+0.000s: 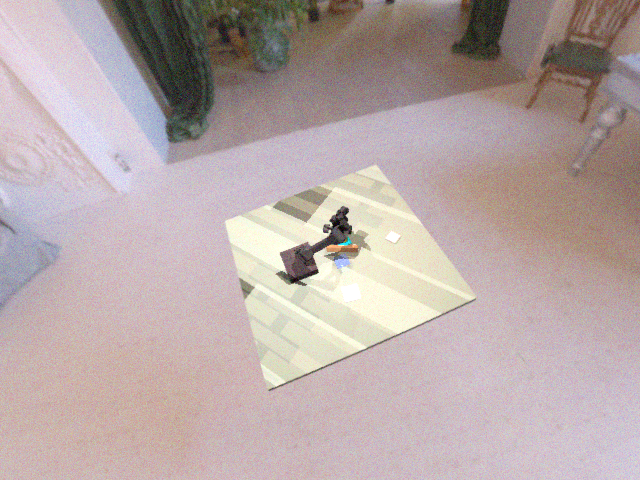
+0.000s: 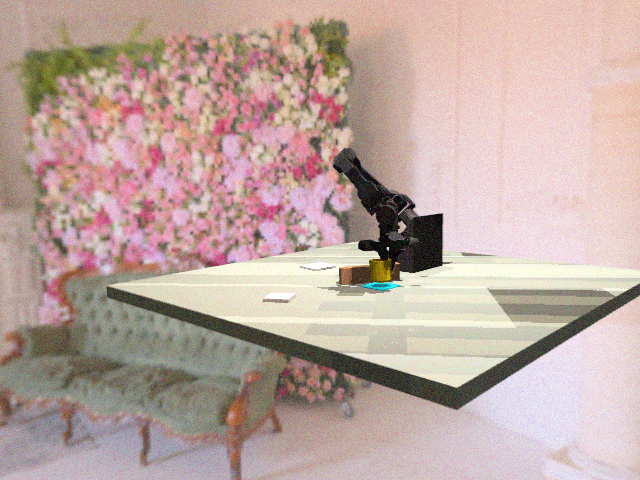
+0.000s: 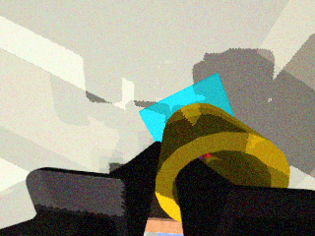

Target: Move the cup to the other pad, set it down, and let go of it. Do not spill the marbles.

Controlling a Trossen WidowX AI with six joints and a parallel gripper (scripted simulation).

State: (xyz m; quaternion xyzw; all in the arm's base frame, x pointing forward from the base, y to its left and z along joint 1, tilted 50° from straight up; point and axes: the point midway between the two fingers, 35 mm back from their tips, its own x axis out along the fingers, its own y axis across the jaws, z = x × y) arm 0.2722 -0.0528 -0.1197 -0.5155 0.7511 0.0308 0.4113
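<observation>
My gripper tip is 20 mm to the left of the yellow cup and 20 mm short of it. The rest, counted from my gripper tip: wooden block 90 mm to the right, 30 mm below, 20 mm behind; flat white pad 320 mm ahead, 180 mm to the right, 40 mm below.
</observation>
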